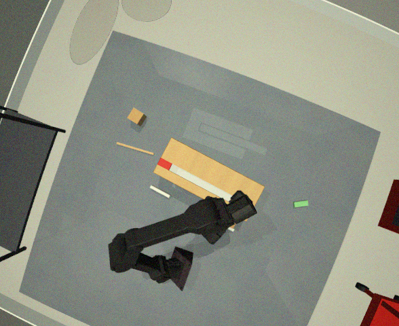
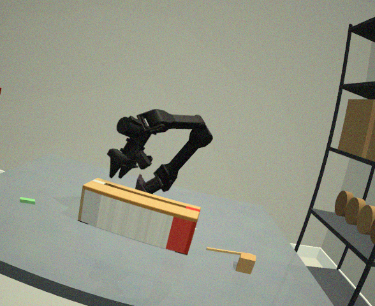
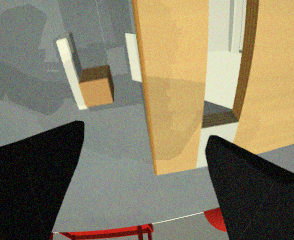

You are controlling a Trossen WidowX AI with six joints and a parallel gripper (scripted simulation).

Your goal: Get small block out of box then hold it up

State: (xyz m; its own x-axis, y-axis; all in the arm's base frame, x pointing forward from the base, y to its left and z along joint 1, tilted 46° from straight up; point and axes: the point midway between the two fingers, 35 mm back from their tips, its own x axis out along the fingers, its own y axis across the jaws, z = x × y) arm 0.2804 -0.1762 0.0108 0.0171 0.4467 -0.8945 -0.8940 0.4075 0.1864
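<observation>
The tan block lies 130 mm below my gripper tip, 50 mm behind it and 40 mm to the right of it. From my gripper tip the other things lie so: box: 120 mm to the left, 90 mm below, 60 mm ahead; thin tan stick: 440 mm to the left, 140 mm below, 130 mm ahead.
</observation>
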